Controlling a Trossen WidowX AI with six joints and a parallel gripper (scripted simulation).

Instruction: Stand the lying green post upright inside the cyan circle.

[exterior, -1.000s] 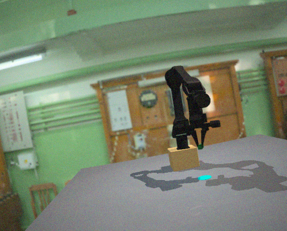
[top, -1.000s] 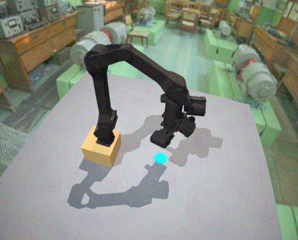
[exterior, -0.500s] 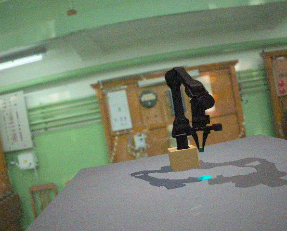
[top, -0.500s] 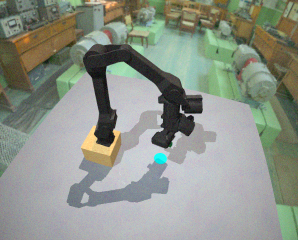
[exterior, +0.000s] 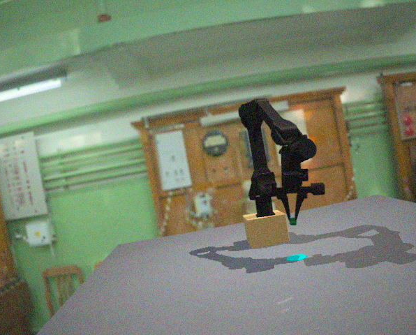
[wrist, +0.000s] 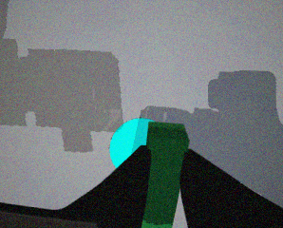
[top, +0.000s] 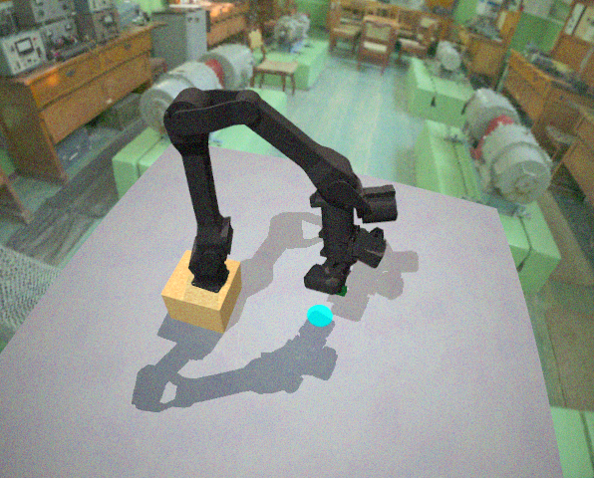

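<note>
Now: gripper tip 12 cm above the cyan circle and 3 cm past it. From my gripper tip the other things lie so: green post (2 cm behind, 1 cm below).
</note>
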